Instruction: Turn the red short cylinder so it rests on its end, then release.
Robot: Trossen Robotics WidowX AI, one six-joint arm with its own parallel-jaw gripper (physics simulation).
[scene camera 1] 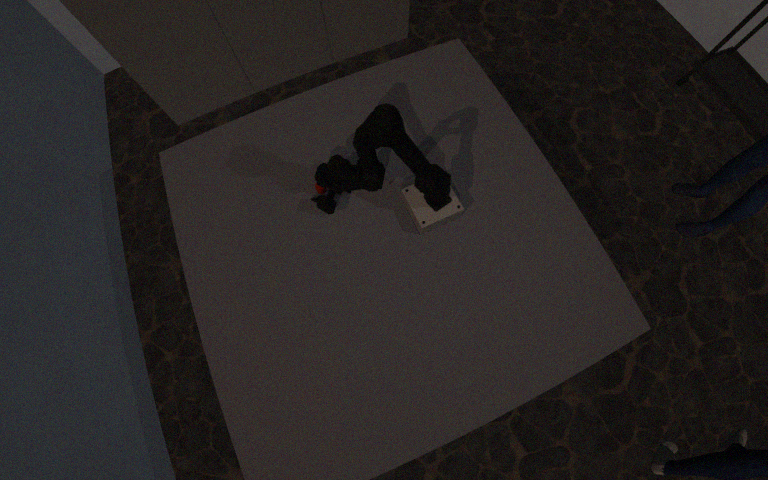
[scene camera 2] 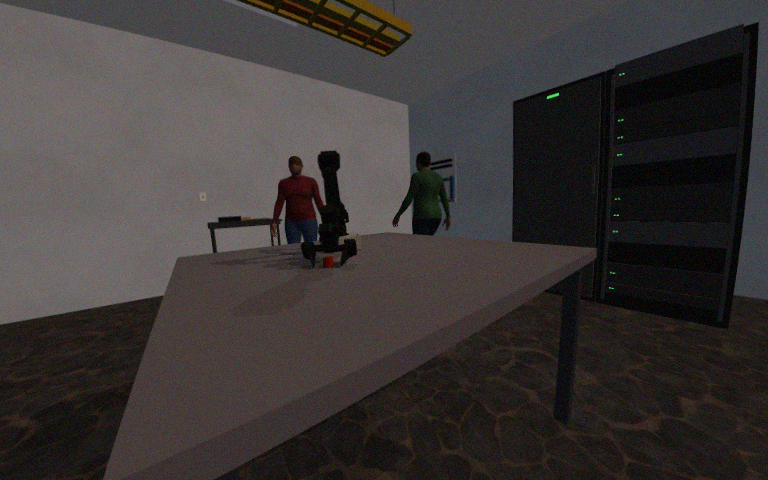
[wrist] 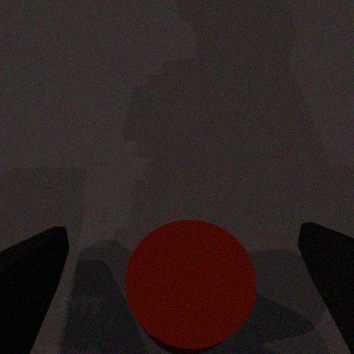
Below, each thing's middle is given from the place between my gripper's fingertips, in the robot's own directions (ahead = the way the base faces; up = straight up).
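The red short cylinder [wrist: 187,279] is 1 cm above my hand, 2 cm behind it and 2 cm to the left of it.
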